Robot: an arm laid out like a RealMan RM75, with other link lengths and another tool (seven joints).
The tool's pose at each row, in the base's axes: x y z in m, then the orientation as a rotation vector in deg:
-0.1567 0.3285 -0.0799 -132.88 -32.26 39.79
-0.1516 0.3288 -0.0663 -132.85 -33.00 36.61
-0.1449 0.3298 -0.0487 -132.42 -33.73 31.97
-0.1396 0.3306 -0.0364 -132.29 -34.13 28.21
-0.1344 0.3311 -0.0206 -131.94 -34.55 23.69
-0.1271 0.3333 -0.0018 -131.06 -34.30 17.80
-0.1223 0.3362 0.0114 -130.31 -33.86 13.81
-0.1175 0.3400 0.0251 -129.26 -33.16 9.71
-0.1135 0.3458 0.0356 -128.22 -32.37 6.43
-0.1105 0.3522 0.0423 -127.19 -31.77 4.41
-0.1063 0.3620 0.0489 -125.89 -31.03 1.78
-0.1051 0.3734 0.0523 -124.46 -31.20 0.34
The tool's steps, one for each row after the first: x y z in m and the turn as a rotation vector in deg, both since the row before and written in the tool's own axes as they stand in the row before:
-0.0004 -0.0084 -0.0118 -0.16 2.08 -1.44
0.0007 -0.0113 -0.0151 0.14 3.13 -2.00
0.0019 -0.0078 -0.0108 -0.11 2.59 -1.42
0.0017 -0.0100 -0.0132 -0.03 3.14 -1.72
0.0050 -0.0125 -0.0152 0.44 4.37 -1.84
0.0050 -0.0097 -0.0093 0.41 3.07 -1.10
0.0061 -0.0105 -0.0087 0.66 3.28 -1.04
0.0068 -0.0096 -0.0045 0.70 2.74 -0.72
0.0061 -0.0075 -0.0008 0.80 1.78 -0.45
0.0087 -0.0089 0.0017 0.96 2.31 -0.61
0.0061 -0.0083 0.0060 1.10 1.16 -0.87

